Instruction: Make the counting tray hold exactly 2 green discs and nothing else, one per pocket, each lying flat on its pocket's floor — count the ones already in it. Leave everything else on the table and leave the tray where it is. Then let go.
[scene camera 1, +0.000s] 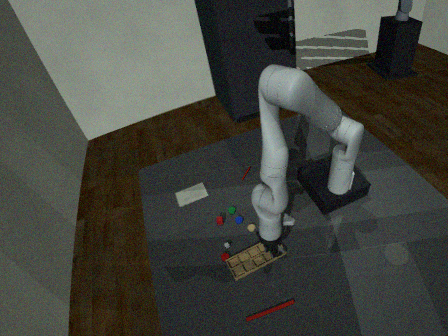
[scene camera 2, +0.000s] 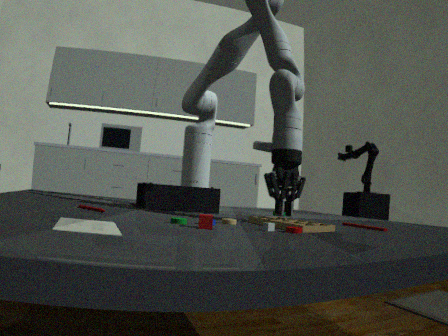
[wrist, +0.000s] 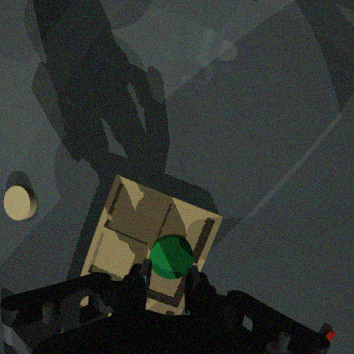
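Observation:
My gripper (scene camera 1: 272, 250) (scene camera 2: 283, 210) (wrist: 168, 273) is shut on a green disc (wrist: 171, 256), pointing down over the arm-side end of the tan counting tray (scene camera 1: 252, 270) (scene camera 2: 320, 229) (wrist: 114, 252). In the wrist view the disc overlaps the end pocket on the right and the divider beside it; its height above the floor is unclear. The pockets that show hold no disc; some are hidden by the gripper. Another green disc (scene camera 1: 232, 210) (scene camera 2: 178, 220) lies on the table away from the tray.
On the table are a red block (scene camera 1: 220, 220) (scene camera 2: 205, 221), a blue piece (scene camera 1: 239, 220), a cream disc (scene camera 1: 251, 228) (scene camera 2: 229, 221) (wrist: 18, 202), a white block (scene camera 1: 227, 244) (scene camera 2: 270, 227), a red piece (scene camera 1: 225, 257) (scene camera 2: 294, 230) close by the tray, a pale sheet (scene camera 1: 191, 194) and red rods (scene camera 1: 270, 310) (scene camera 2: 91, 208).

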